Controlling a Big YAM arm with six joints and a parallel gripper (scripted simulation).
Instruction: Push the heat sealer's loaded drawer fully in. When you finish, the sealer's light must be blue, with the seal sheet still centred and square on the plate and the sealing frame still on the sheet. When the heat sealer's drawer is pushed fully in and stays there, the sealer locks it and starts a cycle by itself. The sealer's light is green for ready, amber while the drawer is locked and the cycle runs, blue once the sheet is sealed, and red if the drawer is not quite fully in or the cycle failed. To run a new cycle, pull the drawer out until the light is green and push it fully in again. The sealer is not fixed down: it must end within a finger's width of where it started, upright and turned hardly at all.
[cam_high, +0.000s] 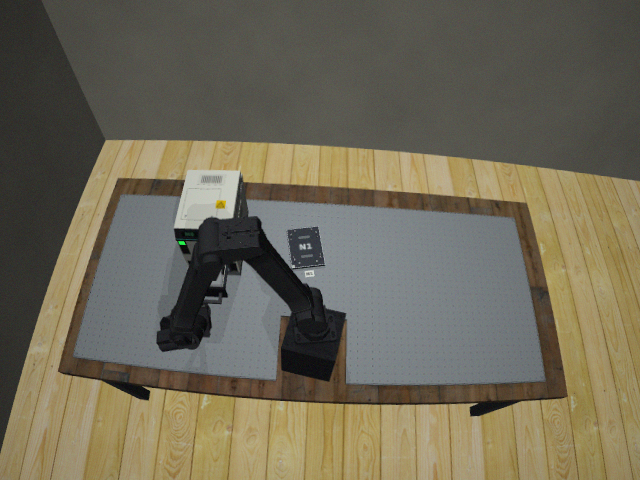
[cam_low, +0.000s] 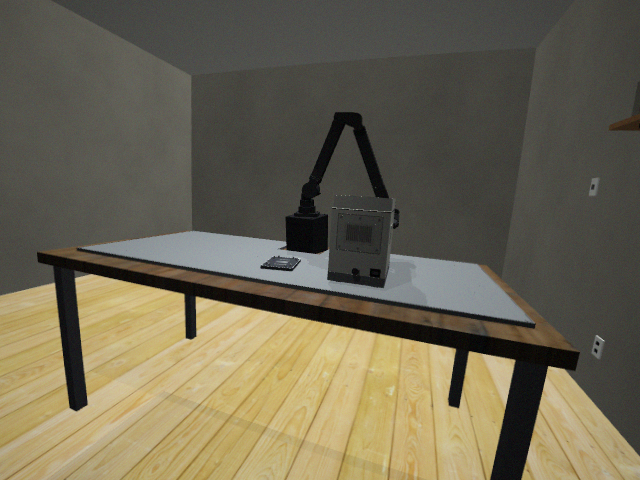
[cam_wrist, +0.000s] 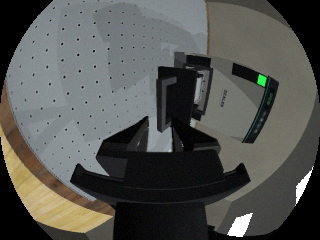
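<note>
Right now the sealer drawer is 13 cm ahead of my hand, 2 cm to the right of it and 4 cm below it.
</note>
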